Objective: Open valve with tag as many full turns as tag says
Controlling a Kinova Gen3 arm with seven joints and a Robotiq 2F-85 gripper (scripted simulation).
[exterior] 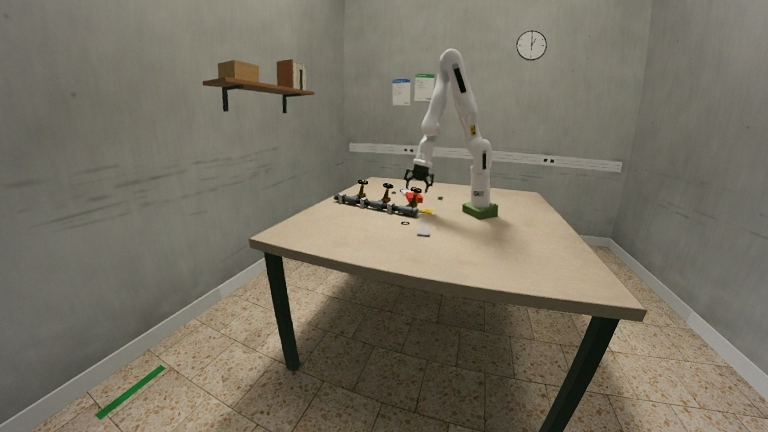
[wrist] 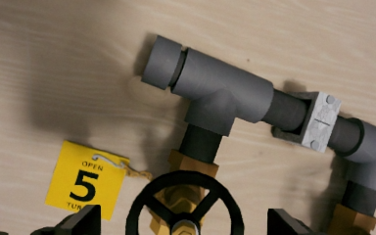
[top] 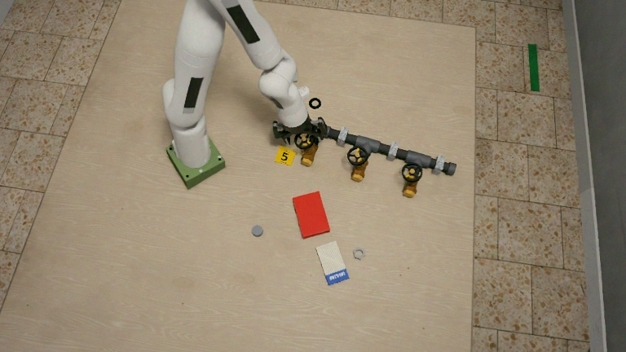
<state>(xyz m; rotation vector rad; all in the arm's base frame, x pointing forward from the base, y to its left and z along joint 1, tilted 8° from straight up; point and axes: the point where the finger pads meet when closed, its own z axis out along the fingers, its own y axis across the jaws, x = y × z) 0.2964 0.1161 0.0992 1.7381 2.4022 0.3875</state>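
The yellow tag is 6 cm behind my hand, 1 cm to the right of it and 11 cm below it. Also, from my hand: blue card: 19 cm ahead, 29 cm to the right, 10 cm below; red block: 8 cm ahead, 18 cm to the right, 10 cm below; grey disc: 5 cm behind, 27 cm to the right, 10 cm below.
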